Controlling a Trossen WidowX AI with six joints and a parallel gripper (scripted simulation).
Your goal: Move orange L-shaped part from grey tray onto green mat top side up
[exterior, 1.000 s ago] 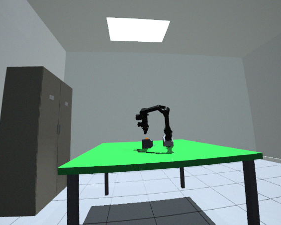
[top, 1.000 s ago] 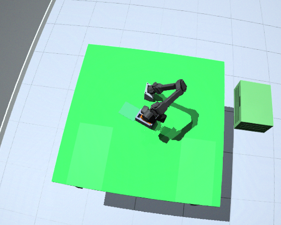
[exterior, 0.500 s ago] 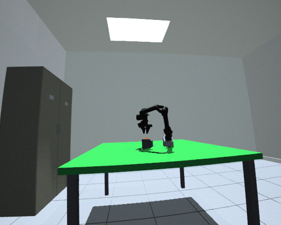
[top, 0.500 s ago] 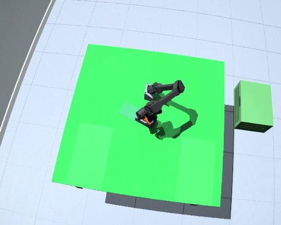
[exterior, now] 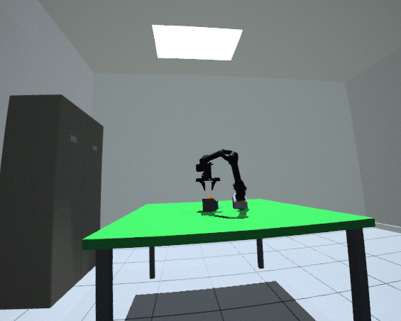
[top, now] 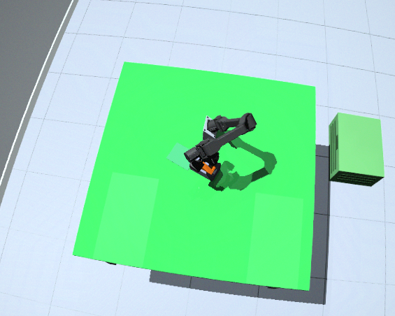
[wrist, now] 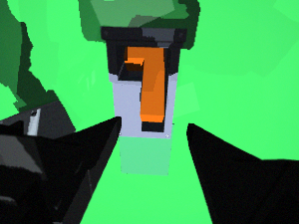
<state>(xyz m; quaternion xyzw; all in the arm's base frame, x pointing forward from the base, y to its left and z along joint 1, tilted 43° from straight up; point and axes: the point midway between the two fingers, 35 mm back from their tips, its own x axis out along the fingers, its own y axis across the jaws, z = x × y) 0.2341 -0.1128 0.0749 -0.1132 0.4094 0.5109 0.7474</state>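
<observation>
My gripper tip is 3 cm to the right of the orange L-shaped part and 10 cm above it. Round my gripper tip: pale green mat (8 cm behind, 13 cm to the right, 16 cm below).
</observation>
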